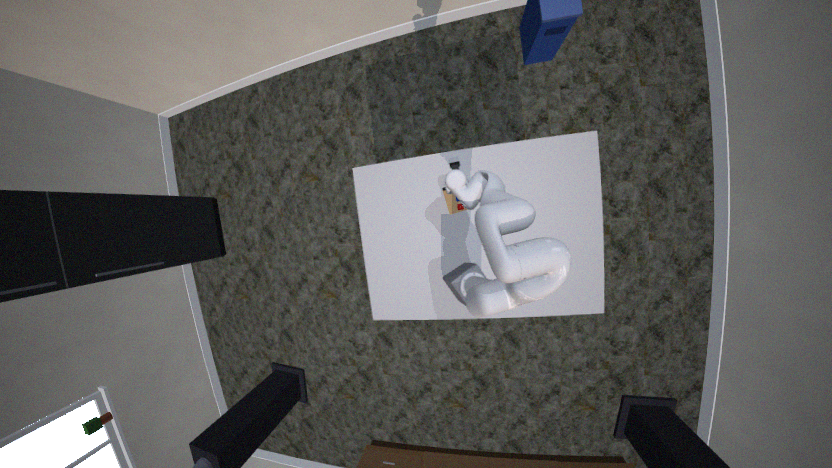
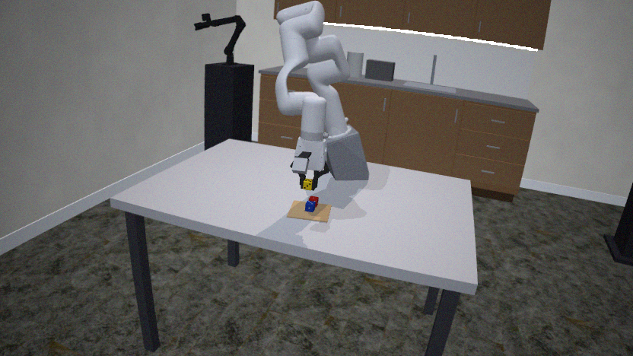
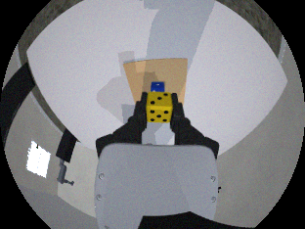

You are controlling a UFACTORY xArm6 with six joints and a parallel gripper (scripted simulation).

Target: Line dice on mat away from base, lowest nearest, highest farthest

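My hand is 110 mm above the blue die, 40 mm past it and 10 mm to the left of it. Also, from my hand: red die (110 mm below, 90 mm behind, 20 mm to the right); then yellow die (10 mm below); then tan mat (120 mm below, 40 mm behind, 10 mm to the right).
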